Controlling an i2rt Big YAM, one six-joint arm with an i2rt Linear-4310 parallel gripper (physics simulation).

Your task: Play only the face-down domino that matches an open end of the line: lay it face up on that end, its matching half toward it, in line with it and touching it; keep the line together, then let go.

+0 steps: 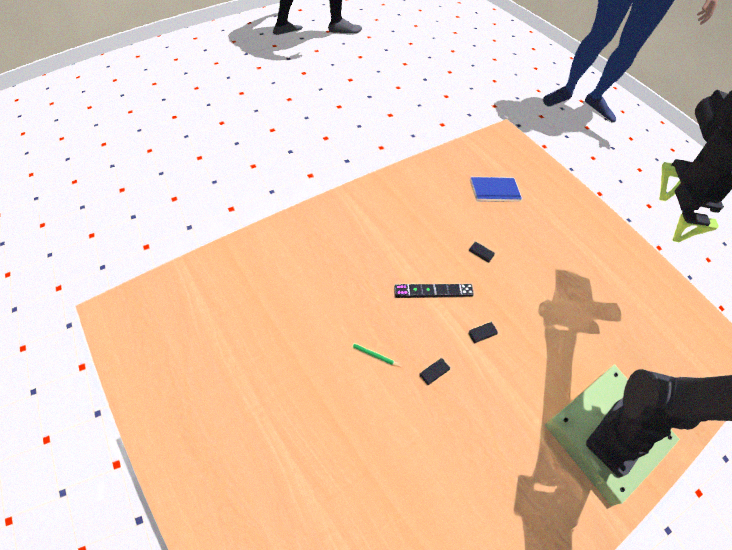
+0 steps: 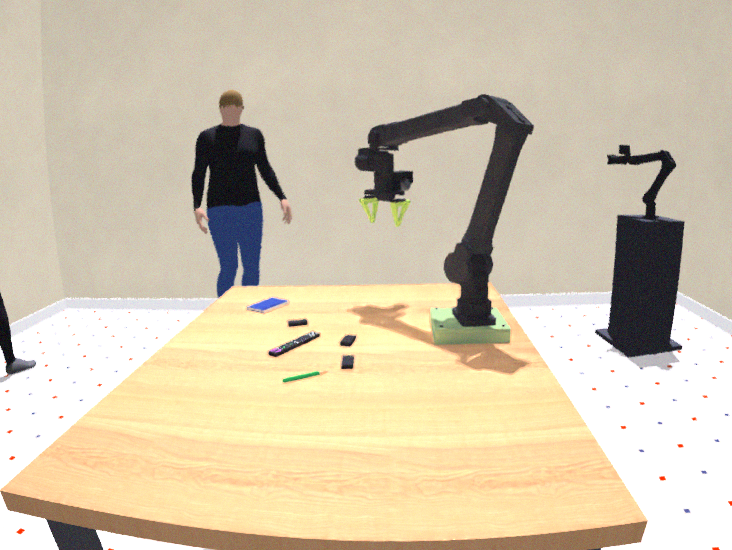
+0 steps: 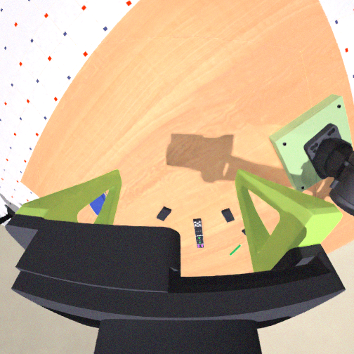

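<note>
I can see my gripper here, and a blue book. Image 2 has my gripper in it as well, and in image 3 you'd see the gripper too.
</note>
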